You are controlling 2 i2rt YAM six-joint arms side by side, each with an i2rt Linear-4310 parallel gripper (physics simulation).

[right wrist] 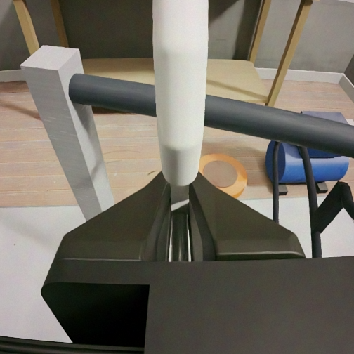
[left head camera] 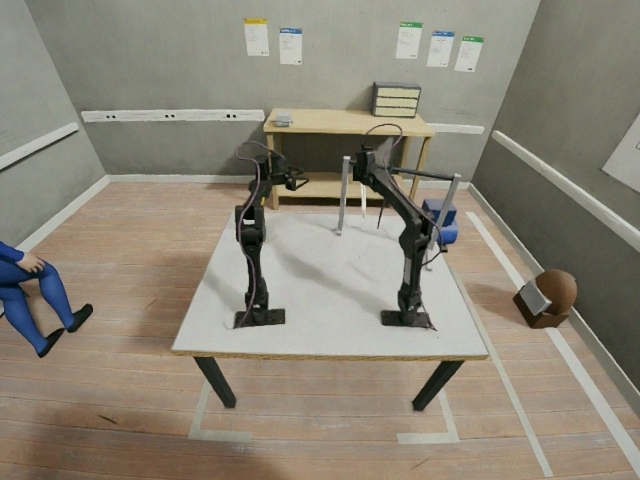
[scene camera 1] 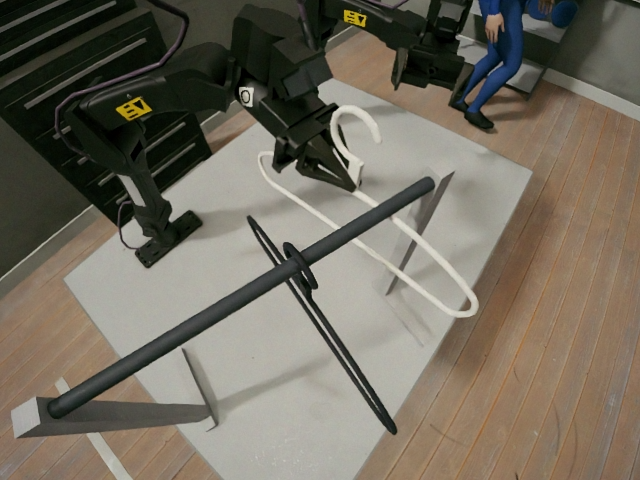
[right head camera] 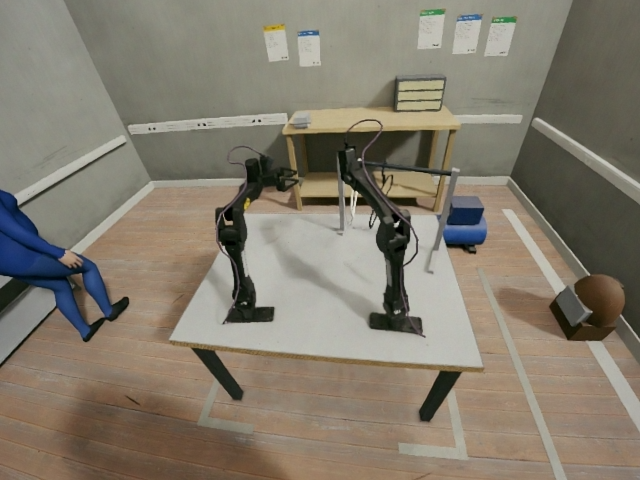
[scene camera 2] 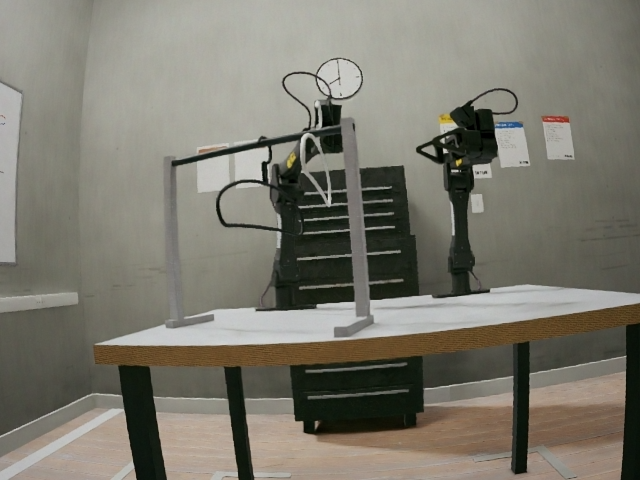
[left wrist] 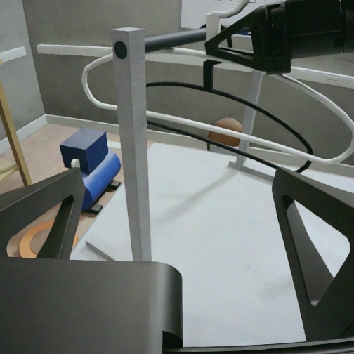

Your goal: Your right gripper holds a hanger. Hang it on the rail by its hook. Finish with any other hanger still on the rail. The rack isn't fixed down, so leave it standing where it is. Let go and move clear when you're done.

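Places are measured from the left arm's base along level axes (x back, y right, z up), in centimetres.
Where they show: left gripper, between the fingertips: (left head camera: pixel 306 175) (scene camera 1: pixel 422 95) (right head camera: pixel 297 176) (scene camera 2: pixel 424 145); right gripper, between the fingertips: (scene camera 1: pixel 357 188) (scene camera 2: pixel 317 141); left arm's base, origin of its link: (left head camera: pixel 260 318) (right head camera: pixel 250 315) (scene camera 2: pixel 461 295); right arm's base, origin of its link: (left head camera: pixel 405 319) (scene camera 1: pixel 169 238) (right head camera: pixel 395 323) (scene camera 2: pixel 285 309).
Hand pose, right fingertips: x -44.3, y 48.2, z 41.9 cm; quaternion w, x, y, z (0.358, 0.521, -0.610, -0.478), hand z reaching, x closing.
Observation:
Things, the pixels of their centre, and the offset from my right fingertips. "*": a spot on its surface instead. Level surfaces: height alone.
- rail, a spot on its surface: (scene camera 1: pixel 206 316) (scene camera 2: pixel 225 147) * dx +4.5, dy +22.3, dz +1.4 cm
- black hanger, a spot on its surface: (scene camera 1: pixel 301 283) * dx +0.2, dy +13.0, dz -4.1 cm
- white table, height of its surface: dz -41.9 cm
The white hanger (scene camera 1: pixel 356 110) (right wrist: pixel 180 100) (scene camera 2: pixel 308 136) is in my right gripper (scene camera 1: pixel 356 180) (right wrist: pixel 179 176), which is shut on it just below the hook. In scene camera 1 the hook stands upright on the robot's side of the rail (scene camera 1: pixel 206 316) (right wrist: pixel 270 121) (scene camera 2: pixel 222 151), off it, near one end. The hanger's lower loop reaches under the rail. A black hanger (scene camera 1: pixel 301 283) (left wrist: pixel 208 75) (scene camera 2: pixel 265 173) hangs by its hook around the middle of the rail. My left gripper (left wrist: pixel 177 177) (right head camera: pixel 296 176) is open and empty, raised beside the rack's near upright (left wrist: pixel 132 150).
The rack's uprights (scene camera 2: pixel 355 232) (scene camera 1: pixel 129 417) stand on the white table (left head camera: pixel 310 330). Beyond the table are a wooden bench (left head camera: pixel 320 121), a blue compressor (right head camera: pixel 465 229) and an orange ring (right wrist: pixel 240 175) on the floor. A person in blue (left head camera: pixel 51 289) is at the left.

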